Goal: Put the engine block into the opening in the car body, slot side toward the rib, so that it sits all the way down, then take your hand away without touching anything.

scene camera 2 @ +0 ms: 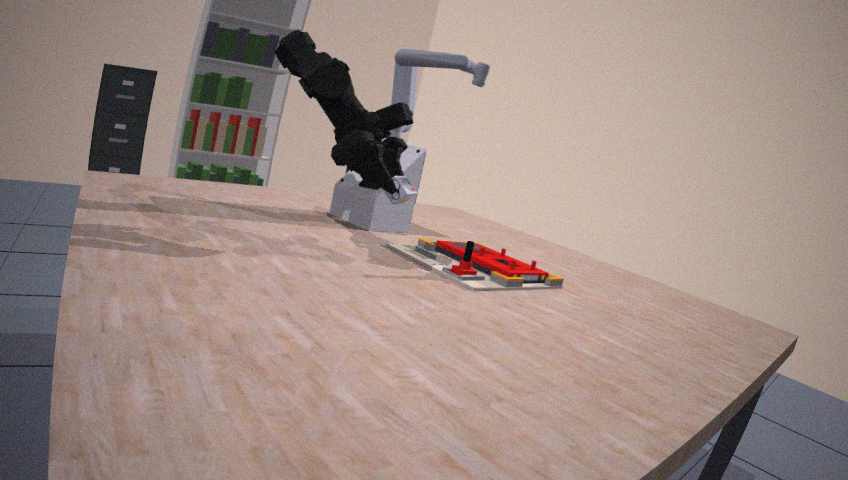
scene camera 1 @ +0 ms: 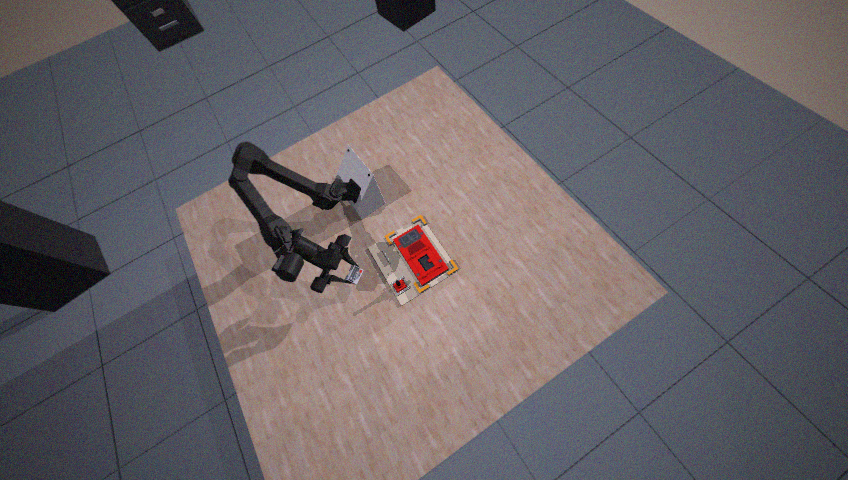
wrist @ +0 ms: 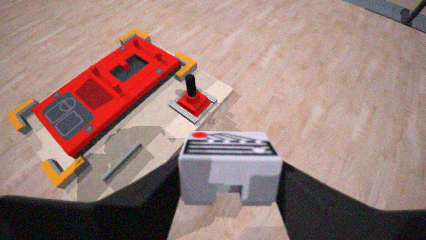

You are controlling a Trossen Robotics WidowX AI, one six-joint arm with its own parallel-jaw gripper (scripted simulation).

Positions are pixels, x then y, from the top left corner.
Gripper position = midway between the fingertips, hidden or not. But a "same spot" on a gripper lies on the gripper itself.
my gripper: scene camera 2 400,192; scene camera 1; wrist
same spot on my gripper: (wrist: 153,199) = (scene camera 1: 348,260)
